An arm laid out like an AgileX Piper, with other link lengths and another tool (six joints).
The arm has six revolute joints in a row. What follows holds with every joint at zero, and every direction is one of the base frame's. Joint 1 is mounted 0.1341 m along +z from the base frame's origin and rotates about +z. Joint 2 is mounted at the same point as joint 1 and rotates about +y. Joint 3 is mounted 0.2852 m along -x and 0.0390 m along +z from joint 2 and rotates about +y. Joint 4 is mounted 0.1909 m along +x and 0.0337 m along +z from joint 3 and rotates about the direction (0.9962, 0, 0.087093). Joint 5 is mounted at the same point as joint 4 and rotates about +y. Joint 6 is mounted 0.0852 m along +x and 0.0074 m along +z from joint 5 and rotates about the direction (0.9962, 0, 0.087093). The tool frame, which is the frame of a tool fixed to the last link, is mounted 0.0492 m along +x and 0.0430 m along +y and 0.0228 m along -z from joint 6; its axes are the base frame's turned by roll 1.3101, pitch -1.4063 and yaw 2.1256 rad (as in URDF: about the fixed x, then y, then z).
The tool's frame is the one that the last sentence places.
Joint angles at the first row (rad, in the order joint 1, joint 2, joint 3, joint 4, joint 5, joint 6):
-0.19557, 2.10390, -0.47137, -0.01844, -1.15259, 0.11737
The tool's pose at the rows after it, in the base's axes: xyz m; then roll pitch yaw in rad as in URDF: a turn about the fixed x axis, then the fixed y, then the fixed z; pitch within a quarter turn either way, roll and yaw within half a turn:
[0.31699 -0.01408 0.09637 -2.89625 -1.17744 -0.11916]
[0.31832 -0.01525 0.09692 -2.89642 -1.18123 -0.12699]
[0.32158 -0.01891 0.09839 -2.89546 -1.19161 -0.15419]
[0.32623 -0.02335 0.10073 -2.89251 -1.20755 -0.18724]
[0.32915 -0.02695 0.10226 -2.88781 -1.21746 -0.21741]
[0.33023 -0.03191 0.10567 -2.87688 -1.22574 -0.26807]
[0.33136 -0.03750 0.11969 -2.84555 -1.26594 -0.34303]
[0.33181 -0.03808 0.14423 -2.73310 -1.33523 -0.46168]
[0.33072 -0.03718 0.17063 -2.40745 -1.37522 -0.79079]
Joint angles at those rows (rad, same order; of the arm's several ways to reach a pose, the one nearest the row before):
-0.19558, 2.10392, -0.47136, -0.01722, -1.15261, 0.11737
-0.19556, 2.10388, -0.47597, -0.00921, -1.15175, 0.11737
-0.19556, 2.10392, -0.48631, 0.01712, -1.15178, 0.11737
-0.19558, 2.10393, -0.50223, 0.04743, -1.15178, 0.11737
-0.19559, 2.10391, -0.51213, 0.07324, -1.15180, 0.11737
-0.19555, 2.09334, -0.51434, 0.11381, -1.14744, 0.11737
-0.19556, 2.05107, -0.51431, 0.15901, -1.14613, 0.11826
-0.19559, 1.97942, -0.51431, 0.16530, -1.14618, 0.13315
-0.19556, 1.89859, -0.52011, 0.16864, -1.11759, 0.17569

